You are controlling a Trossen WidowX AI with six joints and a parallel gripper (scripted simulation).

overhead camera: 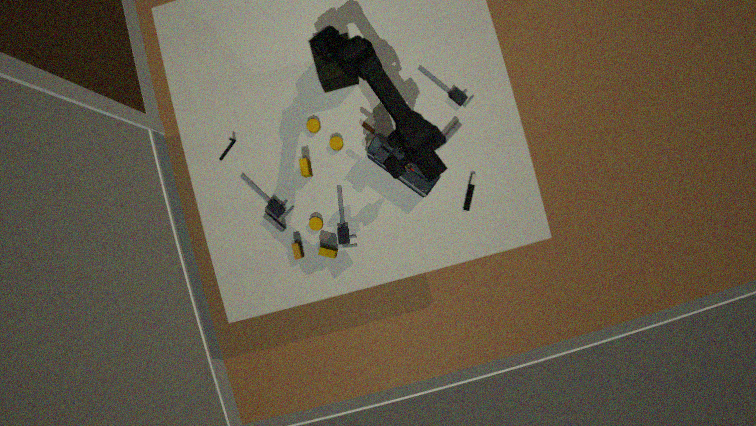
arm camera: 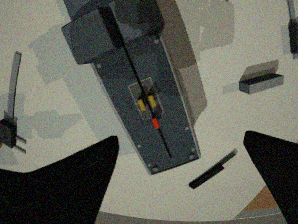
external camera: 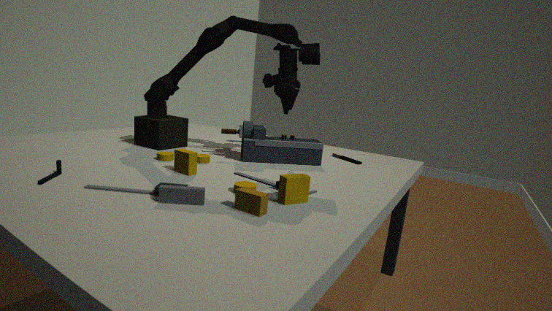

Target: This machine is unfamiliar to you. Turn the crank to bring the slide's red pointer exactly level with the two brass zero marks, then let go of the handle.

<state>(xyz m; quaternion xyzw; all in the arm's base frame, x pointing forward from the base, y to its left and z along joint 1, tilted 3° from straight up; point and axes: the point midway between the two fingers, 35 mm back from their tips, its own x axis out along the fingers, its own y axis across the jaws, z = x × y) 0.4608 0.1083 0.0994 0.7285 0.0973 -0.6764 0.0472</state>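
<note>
The slide is 3 cm ahead of my gripper tip, 1 cm to the right of it and 8 cm below it. The rest, counted from my gripper tip: black l-shaped key (35 cm behind, 59 cm to the right, 15 cm below); black bar (18 cm ahead, 18 cm to the left, 16 cm below); brown crank handle (17 cm behind, 9 cm to the right, 8 cm below).
</note>
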